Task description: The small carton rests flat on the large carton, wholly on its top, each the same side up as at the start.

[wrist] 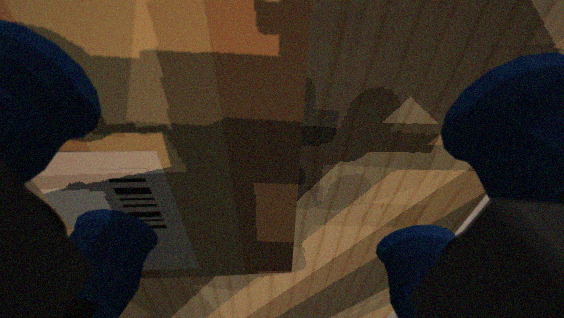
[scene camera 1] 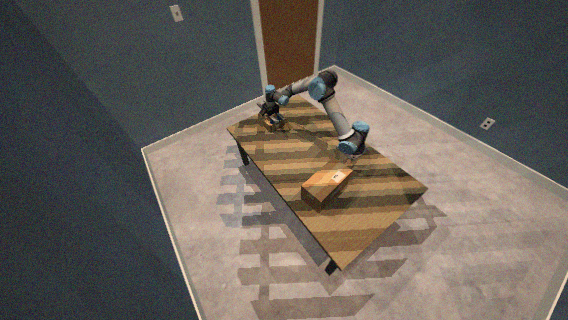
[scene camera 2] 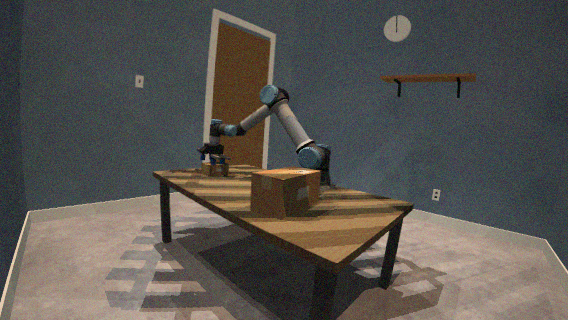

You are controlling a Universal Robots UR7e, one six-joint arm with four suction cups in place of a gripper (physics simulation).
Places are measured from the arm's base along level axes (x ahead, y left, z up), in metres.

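Pixels of known places: hand, tool point: [wrist: 272,184] [scene camera 2: 212,161].
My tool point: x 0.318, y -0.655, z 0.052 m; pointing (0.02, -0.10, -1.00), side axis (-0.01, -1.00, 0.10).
Observation:
Behind a point stands the place of what it marks.
The small carton [scene camera 1: 270,126] {x 0.387, y -0.564, z 0.038 m} [scene camera 2: 214,169] {x 0.357, y -0.562, z 0.018 m} [wrist: 244,98] {x 0.352, y -0.646, z 0.049 m} is at the far corner of the wooden table [scene camera 1: 357,226] {x 0.442, y 0.422, z -0.024 m} [scene camera 2: 337,234] {x 0.520, y 0.435, z -0.024 m}, near the door. My gripper [scene camera 1: 274,118] {x 0.319, y -0.655, z 0.052 m} [scene camera 2: 216,159] {x 0.319, y -0.655, z 0.052 m} sits right on top of it, with its suction cups against the carton's top. In the wrist view the blue cups [wrist: 113,241] on the left are over the carton, beside its barcode label [wrist: 135,197] {x 0.308, y -0.599, z 0.049 m}; the cups on the right hang over the table. I cannot tell whether the carton rests on the table or is just clear of it. The large carton [scene camera 1: 325,183] {x 0.464, y 0.150, z 0.128 m} [scene camera 2: 284,190] {x 0.556, y 0.222, z 0.086 m} stands mid-table, nothing on it.
The arm's base [scene camera 1: 351,139] [scene camera 2: 313,157] is mounted at the table's edge just behind the large carton. A brown door [scene camera 1: 288,39] [scene camera 2: 237,91] is behind the small carton. A wall shelf [scene camera 2: 427,77] hangs high at the right.

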